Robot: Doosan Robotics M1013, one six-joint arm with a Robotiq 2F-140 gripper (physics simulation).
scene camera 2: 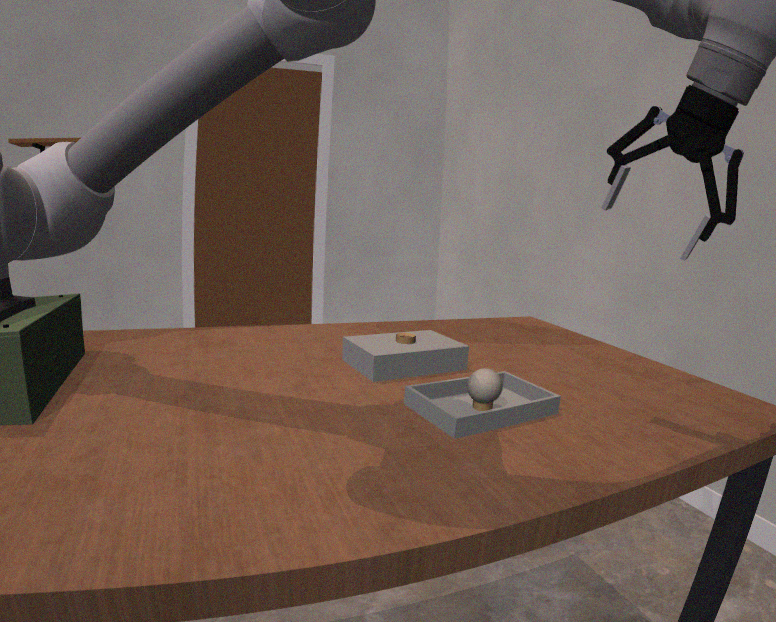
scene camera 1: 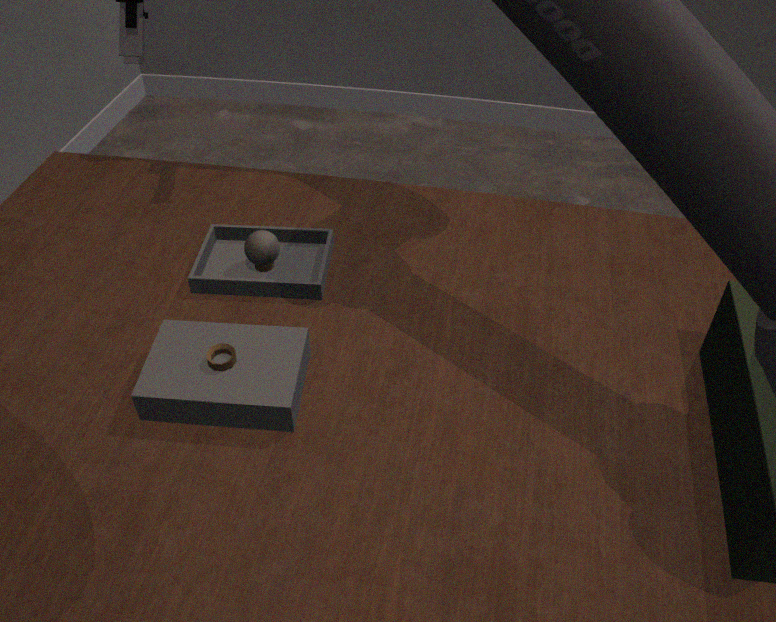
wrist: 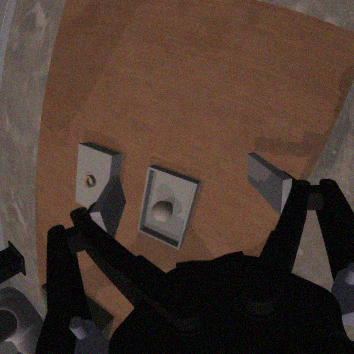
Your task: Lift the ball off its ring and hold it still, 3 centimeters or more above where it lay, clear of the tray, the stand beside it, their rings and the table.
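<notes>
A pale grey ball rests on a small tan ring inside the shallow grey tray. Beside the tray is a grey block stand with a tan ring on its top. My gripper is open and empty, tilted, high above the table and well apart from the ball. In scene camera 1 part of one finger shows at the top left. In the wrist view a finger covers part of the stand.
The wooden table bears the tray and stand. A green box-shaped base stands at the robot's end. The arm's long link reaches over the table. Walls and a brown door lie behind.
</notes>
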